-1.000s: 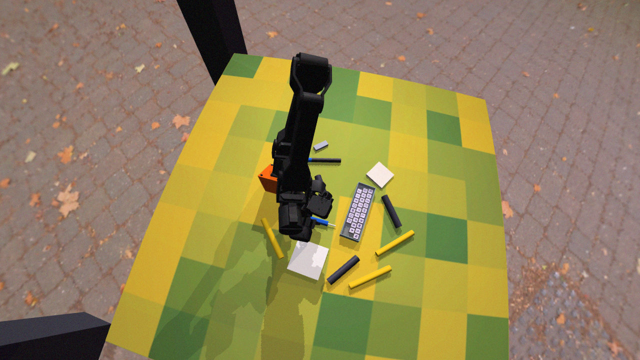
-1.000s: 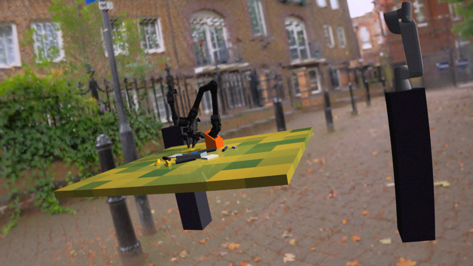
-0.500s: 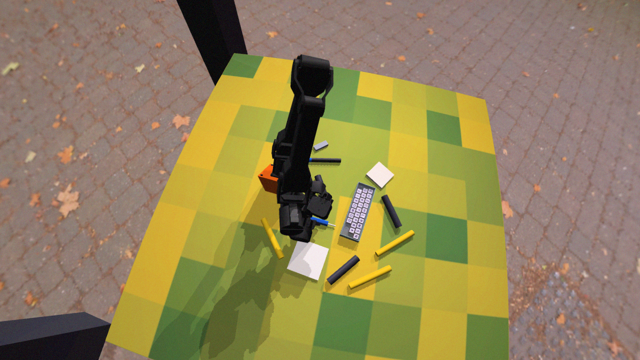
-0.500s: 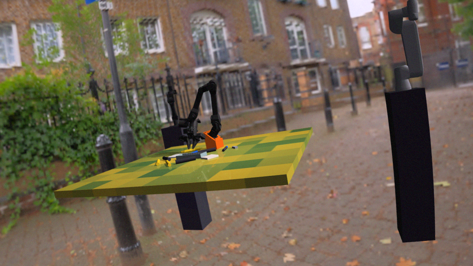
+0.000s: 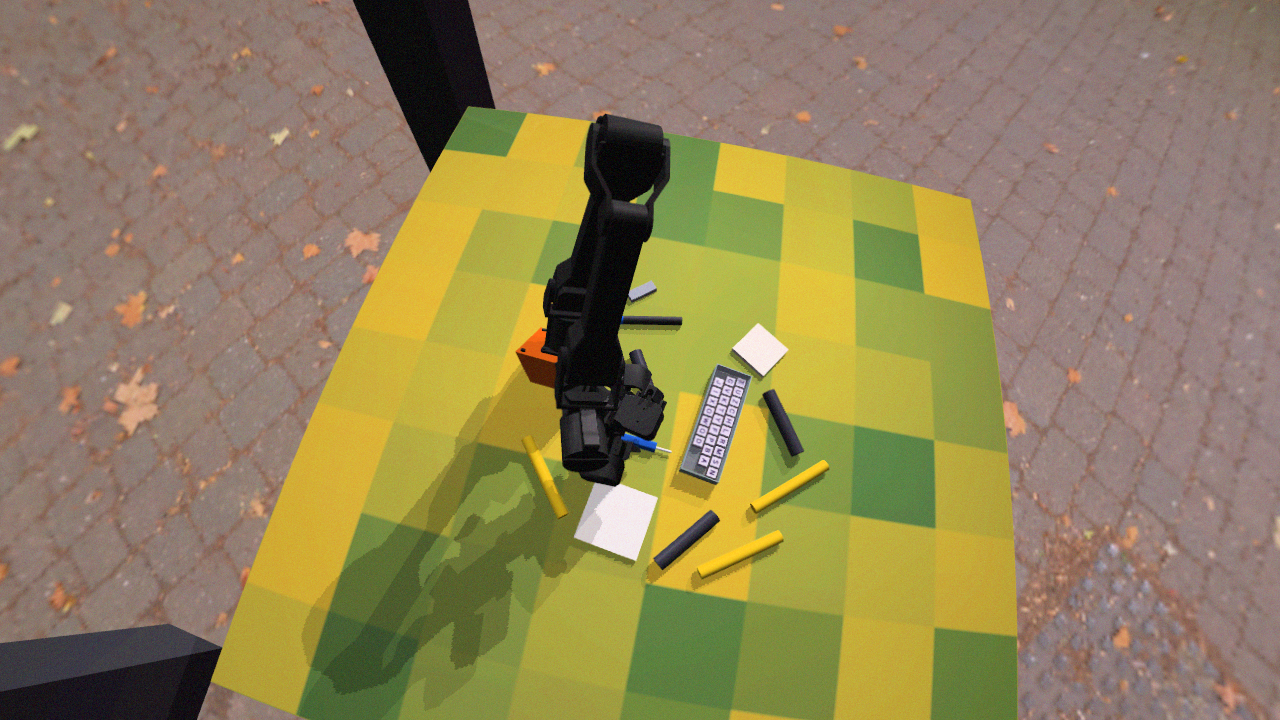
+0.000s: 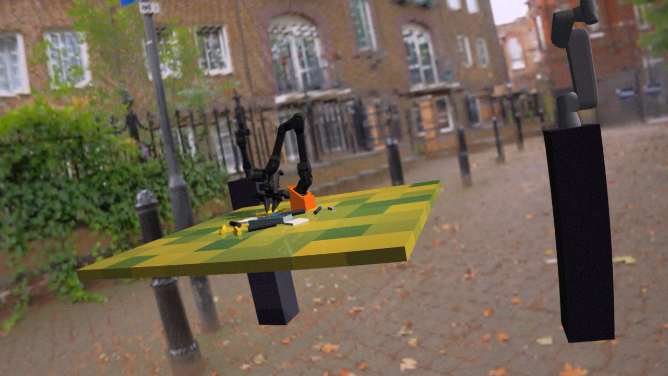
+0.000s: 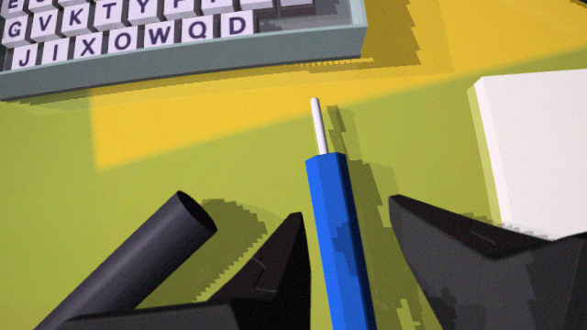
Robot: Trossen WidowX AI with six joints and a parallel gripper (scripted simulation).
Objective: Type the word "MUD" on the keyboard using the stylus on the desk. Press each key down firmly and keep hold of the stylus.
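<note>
My gripper tip is 20 mm above the blue stylus and 10 mm short of it. From my gripper tip the other things lie so: m key 130 mm ahead, 20 mm to the left, 20 mm below; then white pad 130 mm to the right, 30 mm below, 10 mm behind; then D key 90 mm ahead, 30 mm to the left, 20 mm below.
</note>
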